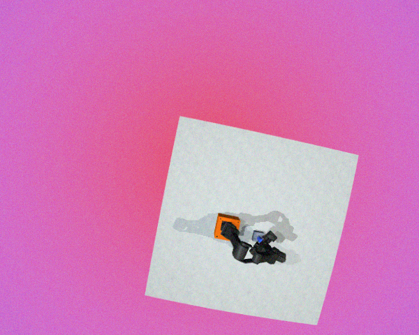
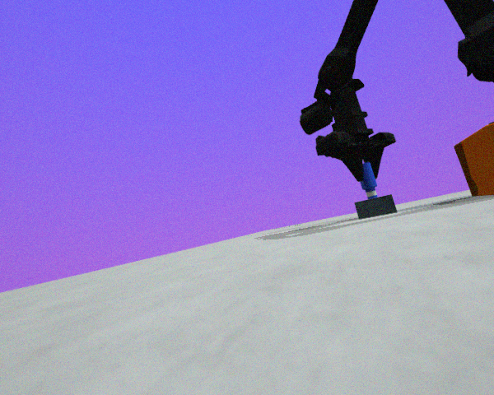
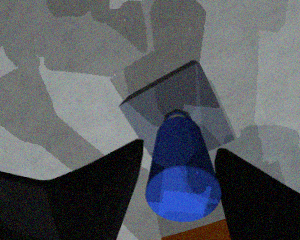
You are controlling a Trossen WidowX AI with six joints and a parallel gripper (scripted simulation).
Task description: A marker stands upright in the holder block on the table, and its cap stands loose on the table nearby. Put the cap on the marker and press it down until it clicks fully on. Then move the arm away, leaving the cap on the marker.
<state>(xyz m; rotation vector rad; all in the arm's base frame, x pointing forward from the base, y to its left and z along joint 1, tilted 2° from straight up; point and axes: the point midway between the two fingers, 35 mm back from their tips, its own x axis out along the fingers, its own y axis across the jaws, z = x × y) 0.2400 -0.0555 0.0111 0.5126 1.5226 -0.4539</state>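
Now: the blue cap 10 mm above my gripper tip. Round my gripper tip: grey holder block: 60 mm below.
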